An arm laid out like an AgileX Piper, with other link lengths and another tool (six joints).
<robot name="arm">
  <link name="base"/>
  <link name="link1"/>
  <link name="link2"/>
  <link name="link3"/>
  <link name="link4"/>
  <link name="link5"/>
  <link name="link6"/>
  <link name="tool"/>
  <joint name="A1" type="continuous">
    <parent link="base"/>
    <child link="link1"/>
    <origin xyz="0 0 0.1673"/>
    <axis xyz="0 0 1"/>
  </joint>
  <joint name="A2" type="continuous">
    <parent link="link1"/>
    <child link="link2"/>
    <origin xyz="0 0 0" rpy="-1.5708 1.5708 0"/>
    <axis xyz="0 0 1"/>
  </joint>
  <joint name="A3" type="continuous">
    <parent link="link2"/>
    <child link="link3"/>
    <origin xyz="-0.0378 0.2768 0" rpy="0 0 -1.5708"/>
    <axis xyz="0 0 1"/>
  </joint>
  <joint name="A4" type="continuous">
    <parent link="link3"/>
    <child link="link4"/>
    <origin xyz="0.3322 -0.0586 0" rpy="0.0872 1.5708 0"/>
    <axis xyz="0 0 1"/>
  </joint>
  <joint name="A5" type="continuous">
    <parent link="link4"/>
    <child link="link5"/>
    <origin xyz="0 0 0" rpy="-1.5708 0 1.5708"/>
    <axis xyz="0 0 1"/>
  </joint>
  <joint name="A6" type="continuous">
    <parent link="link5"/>
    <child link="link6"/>
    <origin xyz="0 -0.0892 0" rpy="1.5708 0 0"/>
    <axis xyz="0 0 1"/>
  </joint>
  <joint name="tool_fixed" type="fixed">
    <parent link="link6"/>
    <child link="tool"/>
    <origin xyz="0.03 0.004 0.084" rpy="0 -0.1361 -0.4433"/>
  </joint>
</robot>
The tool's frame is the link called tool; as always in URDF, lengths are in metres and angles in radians. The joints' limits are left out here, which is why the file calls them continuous.
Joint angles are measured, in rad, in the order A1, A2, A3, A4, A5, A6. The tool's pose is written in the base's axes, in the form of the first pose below.
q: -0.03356 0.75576 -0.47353 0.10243 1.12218 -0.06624
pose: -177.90 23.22 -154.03 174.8 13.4 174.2
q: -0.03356 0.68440 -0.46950 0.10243 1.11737 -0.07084
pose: -175.63 26.83 -152.85 174.0 13.3 185.3
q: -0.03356 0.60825 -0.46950 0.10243 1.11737 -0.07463
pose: -173.07 30.60 -151.42 172.1 13.3 198.4
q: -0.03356 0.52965 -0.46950 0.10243 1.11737 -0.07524
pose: -170.29 34.45 -149.89 169.1 13.3 211.8
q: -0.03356 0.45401 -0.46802 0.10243 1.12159 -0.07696
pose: -167.53 37.79 -148.15 164.4 13.5 223.5
